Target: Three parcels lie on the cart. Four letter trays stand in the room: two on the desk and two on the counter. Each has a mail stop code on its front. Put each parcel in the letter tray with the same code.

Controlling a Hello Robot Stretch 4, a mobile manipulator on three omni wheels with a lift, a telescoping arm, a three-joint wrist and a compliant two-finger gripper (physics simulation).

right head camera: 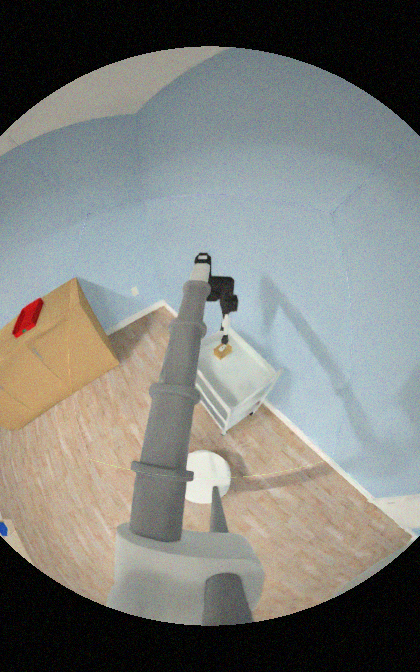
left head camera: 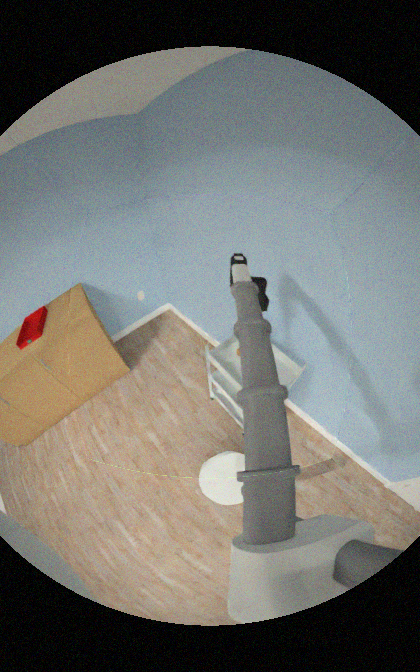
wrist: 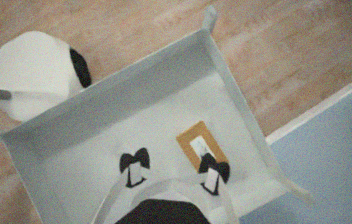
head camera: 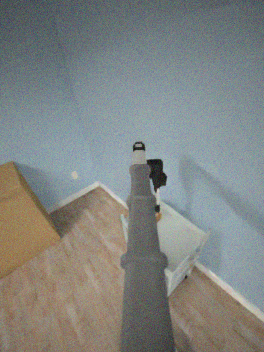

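The white cart stands against the blue wall. A brown parcel with a white label lies in its top tray; its code is not readable. My gripper is partly open and empty over the cart. In the wrist view the right fingertip overlaps the parcel's near corner, and the left stands apart from it. Whether the fingertip touches is unclear. A red letter tray lies on a brown cabinet-like unit; its code is not readable.
The brown unit stands left of the cart, near the room corner. My round white base is on the wooden floor near the cart. A blue item shows at the lower left edge.
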